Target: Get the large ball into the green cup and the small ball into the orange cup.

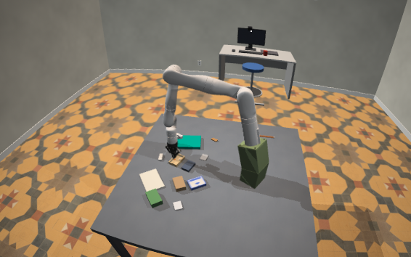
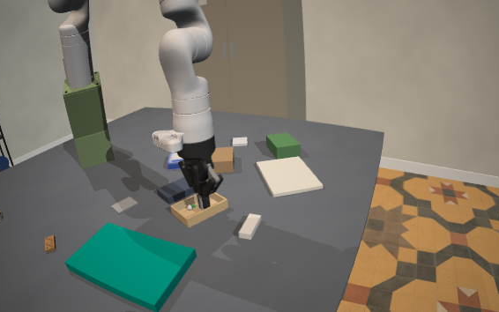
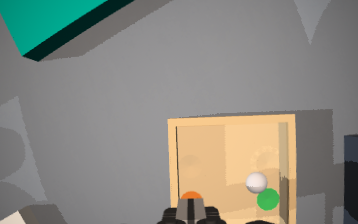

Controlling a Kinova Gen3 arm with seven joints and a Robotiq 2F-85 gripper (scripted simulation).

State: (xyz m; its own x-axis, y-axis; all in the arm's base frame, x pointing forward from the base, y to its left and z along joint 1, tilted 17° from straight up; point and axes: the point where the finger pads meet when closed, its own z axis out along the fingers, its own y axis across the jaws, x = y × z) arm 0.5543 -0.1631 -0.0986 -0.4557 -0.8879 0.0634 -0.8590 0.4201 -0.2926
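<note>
Now: hand 11 cm short of the small white block, 3 cm above it and 2 cm to the left of it. From my hand the other things lie so: teal slab (20 cm to the right, 7 cm behind, 3 cm below); covered wooden puzzle (3 cm below, 2 cm behind, 1 cm to the left); dark blue block (11 cm behind, 7 cm to the left, 3 cm below).
</note>
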